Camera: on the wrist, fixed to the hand. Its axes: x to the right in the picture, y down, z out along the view.
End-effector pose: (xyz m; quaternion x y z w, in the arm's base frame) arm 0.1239 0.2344 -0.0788 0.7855 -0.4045 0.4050 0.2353
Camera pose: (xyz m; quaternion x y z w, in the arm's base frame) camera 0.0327 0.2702 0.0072 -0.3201 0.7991 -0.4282 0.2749
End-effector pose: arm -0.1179 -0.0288 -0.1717 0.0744 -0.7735 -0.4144 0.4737
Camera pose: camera -0.0239 -0.0679 -0.0903 -0.4702 -0.6837 0.1553 0.5361
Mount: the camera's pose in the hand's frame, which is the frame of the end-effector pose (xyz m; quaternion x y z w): 0.0237 0.0588 -0.1139 0.1408 -0.0925 0.7103 0.6834
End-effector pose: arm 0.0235 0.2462 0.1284 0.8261 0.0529 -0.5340 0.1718
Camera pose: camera 0.1479 0.2277 0.1626 0.5770 -0.6418 -0.3268 0.3853
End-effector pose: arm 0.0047 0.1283 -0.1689 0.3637 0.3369 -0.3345 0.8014
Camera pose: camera 0.0299 0.2436 -0.2243 0.5698 -0.1493 0.2596 0.7653
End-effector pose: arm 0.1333 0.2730 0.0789 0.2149 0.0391 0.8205 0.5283
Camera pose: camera 0.0302 0.2867 0.0004 -0.3249 0.0593 -0.9106 0.2484
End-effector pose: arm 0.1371 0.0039 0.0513 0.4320 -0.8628 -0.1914 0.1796
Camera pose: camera 0.1381 -0.0028 0.1815 -0.3101 -0.9401 0.0783 0.1181
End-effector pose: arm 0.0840 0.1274 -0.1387 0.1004 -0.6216 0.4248 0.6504
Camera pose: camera 0.1234 0.2490 -0.1645 -0.2421 -0.4965 0.8306 0.0711
